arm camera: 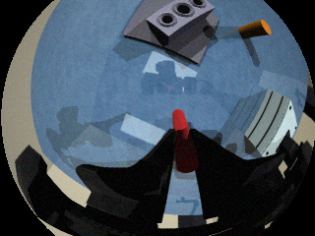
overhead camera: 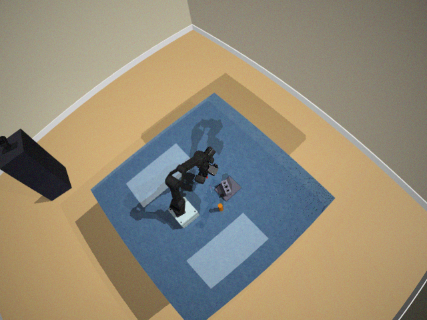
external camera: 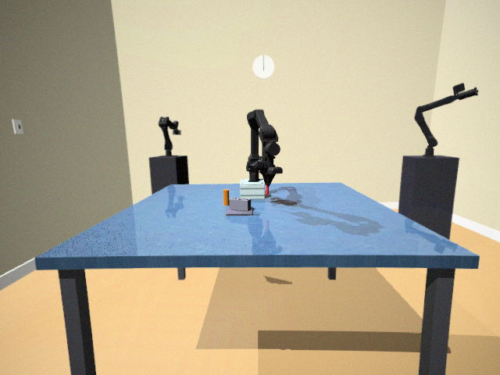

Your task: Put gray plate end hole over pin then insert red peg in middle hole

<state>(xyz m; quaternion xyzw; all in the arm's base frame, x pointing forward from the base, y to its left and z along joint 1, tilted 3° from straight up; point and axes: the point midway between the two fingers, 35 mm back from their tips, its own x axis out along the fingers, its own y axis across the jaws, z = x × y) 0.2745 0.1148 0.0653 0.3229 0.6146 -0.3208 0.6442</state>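
Now: the gray plate 7 cm ahead of my gripper tip, 12 cm to the right of it and 6 cm below it. From my gripper tip the other things lie so: red peg: right at my gripper tip; orange cylinder: 3 cm behind, 22 cm to the right, 7 cm below; base: 8 cm ahead, 11 cm to the right, 10 cm below.
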